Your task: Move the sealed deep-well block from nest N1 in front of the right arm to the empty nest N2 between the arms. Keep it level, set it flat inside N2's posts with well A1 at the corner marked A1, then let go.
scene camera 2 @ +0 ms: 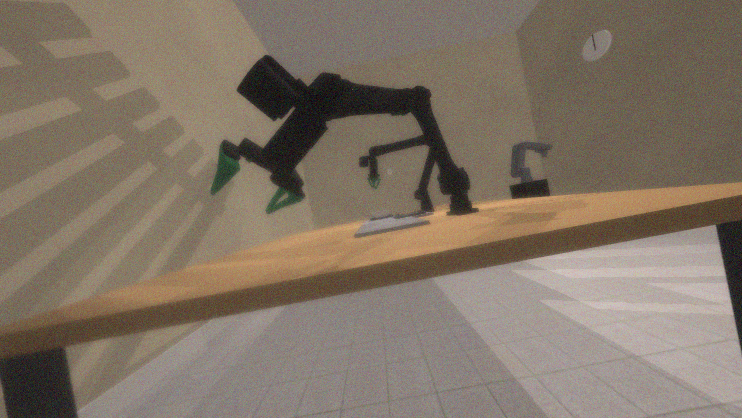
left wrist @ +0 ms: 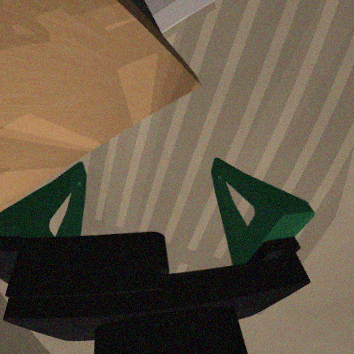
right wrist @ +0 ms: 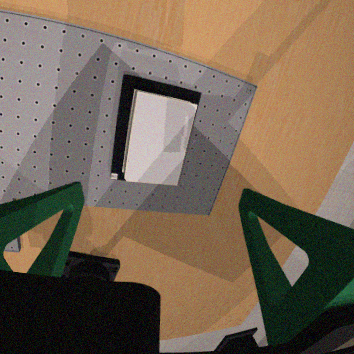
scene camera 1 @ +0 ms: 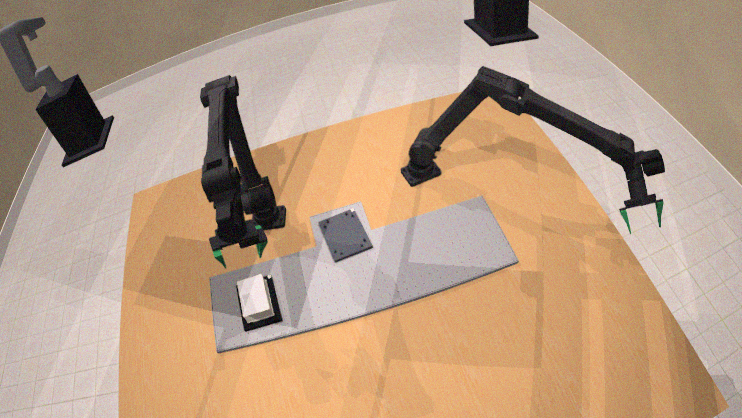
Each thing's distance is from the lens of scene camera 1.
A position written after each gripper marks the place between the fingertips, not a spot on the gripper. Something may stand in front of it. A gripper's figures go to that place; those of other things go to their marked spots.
left gripper [scene camera 1: 645, 230]: 1.34 m
right gripper [scene camera 1: 242, 262]: 1.14 m
white block [scene camera 1: 256, 304]: 1.27 m
